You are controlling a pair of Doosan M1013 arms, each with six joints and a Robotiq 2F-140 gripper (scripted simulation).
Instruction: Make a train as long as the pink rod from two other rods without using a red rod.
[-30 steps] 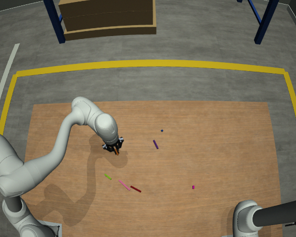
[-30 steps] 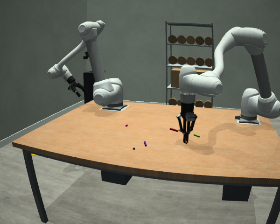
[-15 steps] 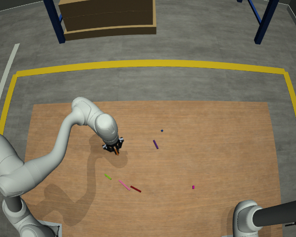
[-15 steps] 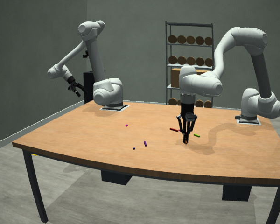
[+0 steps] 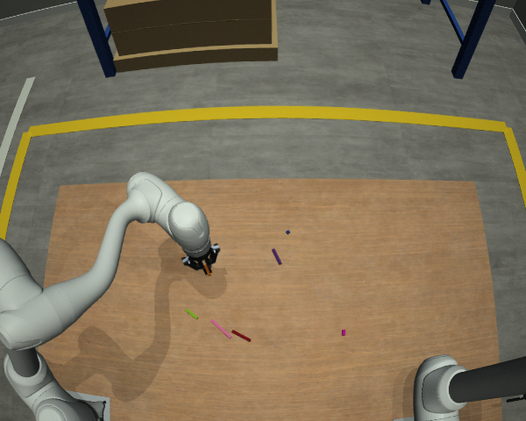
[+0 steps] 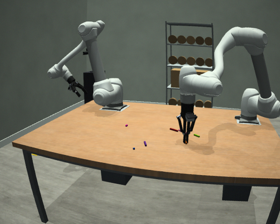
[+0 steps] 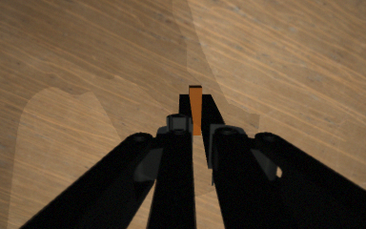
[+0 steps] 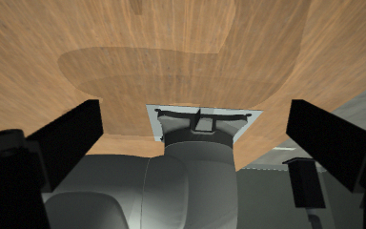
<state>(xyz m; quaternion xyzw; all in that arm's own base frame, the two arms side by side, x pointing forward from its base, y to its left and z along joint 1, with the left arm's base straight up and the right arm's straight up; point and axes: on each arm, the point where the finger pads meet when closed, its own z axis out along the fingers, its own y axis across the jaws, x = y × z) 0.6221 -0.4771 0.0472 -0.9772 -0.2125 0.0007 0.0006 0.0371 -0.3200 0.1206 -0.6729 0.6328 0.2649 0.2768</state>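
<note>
Now: left hand 3 cm above the orange rod. Also, from my left hand: lime rod: 16 cm behind, 4 cm to the left, 4 cm below; then pink rod: 21 cm behind, 6 cm to the right, 4 cm below; then purple rod: 23 cm to the right, 7 cm ahead, 4 cm below.
</note>
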